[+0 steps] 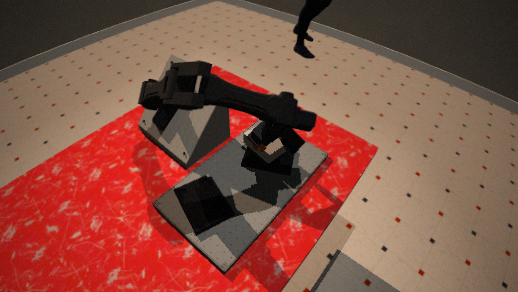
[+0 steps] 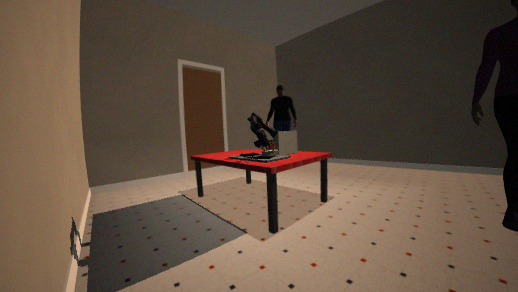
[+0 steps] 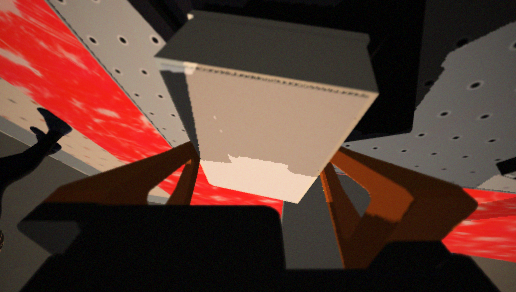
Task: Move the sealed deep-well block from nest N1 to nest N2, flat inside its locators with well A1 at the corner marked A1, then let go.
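Places are measured from the arm's base along level axes (x down, y right, z back), in metres.
Where they show: gripper, fingertip midpoint: point(image 1: 263, 140) point(image 2: 270, 152) point(image 3: 258, 146); arm's base at its link origin: point(image 2: 281, 141).
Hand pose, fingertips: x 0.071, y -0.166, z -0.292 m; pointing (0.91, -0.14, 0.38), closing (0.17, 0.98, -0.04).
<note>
Things, the pixels of their top centre, and the offset from my fingertips.
- deep-well block at its top centre: point(image 3: 255, 165) point(image 1: 265, 137) point(image 2: 270, 150) dx -0.018, dy +0.001, dz -0.005 m
- perforated plate at its top centre: point(image 3: 496, 67) point(image 1: 247, 176) point(image 2: 257, 156) dx +0.041, dy +0.121, dz -0.055 m
- second black nest at its top centre: point(image 1: 202, 200) dx +0.024, dy +0.285, dz -0.041 m
The deep-well block point(image 1: 275, 146) point(image 2: 270, 153) point(image 3: 270, 120) is grey with a pale, flat top. My gripper point(image 1: 266, 145) point(image 2: 268, 149) point(image 3: 258, 146) is shut on it, with an orange finger against each long side. The block is over the black nest point(image 1: 267, 165) point(image 3: 395, 100) at the far right of the perforated plate point(image 1: 255, 204) point(image 3: 450, 132). Whether its underside touches that nest cannot be told. A second black nest point(image 1: 202, 205) lies at the plate's near left, with no block on it. The nest labels and the A1 marks are not readable.
A grey wedge-shaped block point(image 1: 212, 132) stands beside the plate, below the arm's rear part. The plate lies on a red table point(image 1: 75, 200) point(image 2: 300, 162). A person point(image 1: 303, 47) point(image 2: 282, 110) stands beyond the table, and another person point(image 2: 507, 80) is at the right.
</note>
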